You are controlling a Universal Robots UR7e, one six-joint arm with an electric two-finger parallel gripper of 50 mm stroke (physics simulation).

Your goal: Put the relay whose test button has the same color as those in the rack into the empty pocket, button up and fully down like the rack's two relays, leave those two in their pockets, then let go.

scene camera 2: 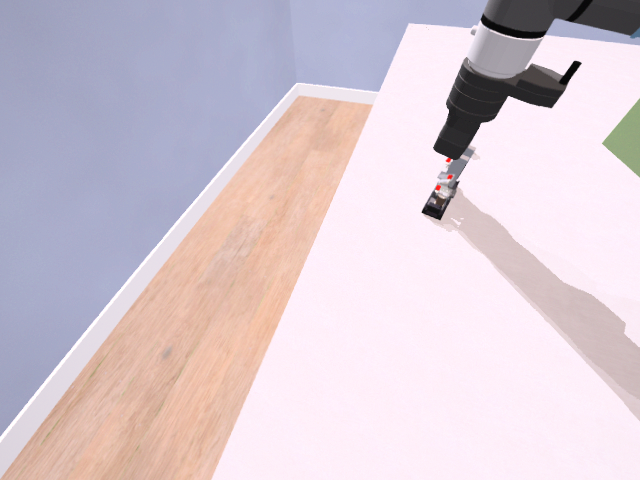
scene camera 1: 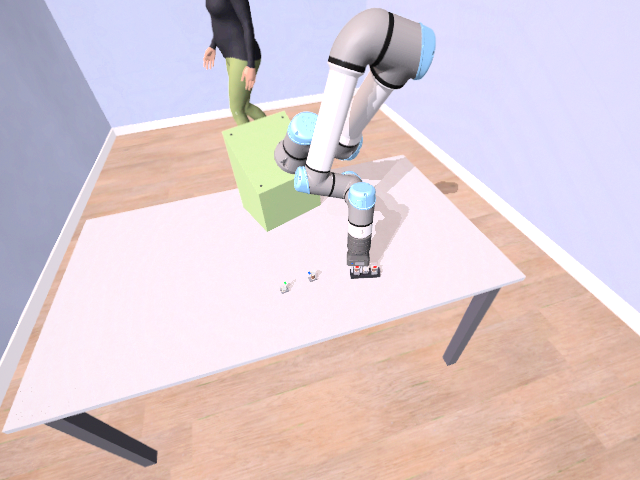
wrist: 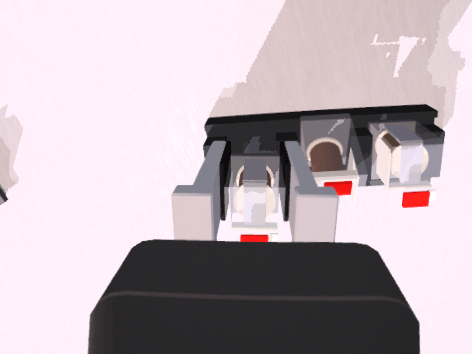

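Where they show: gripper, fingertip midpoint: [scene camera 2: 449, 180] [scene camera 1: 356, 270] [wrist: 255, 165]; arm's base, link origin: [scene camera 1: 292, 157].
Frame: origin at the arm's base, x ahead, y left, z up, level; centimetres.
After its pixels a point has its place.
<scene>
The black rack [scene camera 1: 364, 275] {x 48.0, y 16.7, z -23.3 cm} [scene camera 2: 433, 211] {x 47.3, y 22.6, z -23.2 cm} [wrist: 260, 120] {x 44.3, y 15.0, z -23.4 cm} holds two clear relays with red buttons, one in the middle pocket [wrist: 327, 155] {x 45.4, y 17.4, z -20.3 cm} and one in the right pocket [wrist: 400, 157] {x 46.0, y 20.0, z -19.9 cm}. My gripper [scene camera 1: 357, 265] {x 45.9, y 14.4, z -22.3 cm} [wrist: 255, 165] {x 45.9, y 14.4, z -22.3 cm} is shut on a third red-button relay [wrist: 255, 202] {x 45.9, y 14.5, z -18.6 cm}, upright, button toward the near side in the wrist view. This relay is at the rack's left pocket [wrist: 250, 135] {x 44.9, y 14.4, z -23.5 cm}; dark pocket shows behind it, and it lies nearer the gripper body than the rack's two. Its lower end is hidden, so I cannot tell its depth in the pocket.
A relay with a blue button [scene camera 1: 311, 276] {x 45.7, y -1.8, z -21.2 cm} and one with a green button [scene camera 1: 284, 288] {x 48.3, y -11.6, z -21.6 cm} stand on the white table [scene camera 1: 180, 310] {x 46.9, y -47.5, z -24.6 cm}, left of the rack in scene camera 1. The green robot base block [scene camera 1: 258, 149] {x -1.0, y -12.8, z 4.9 cm} is behind. A person [scene camera 1: 232, 41] stands beyond it.
</scene>
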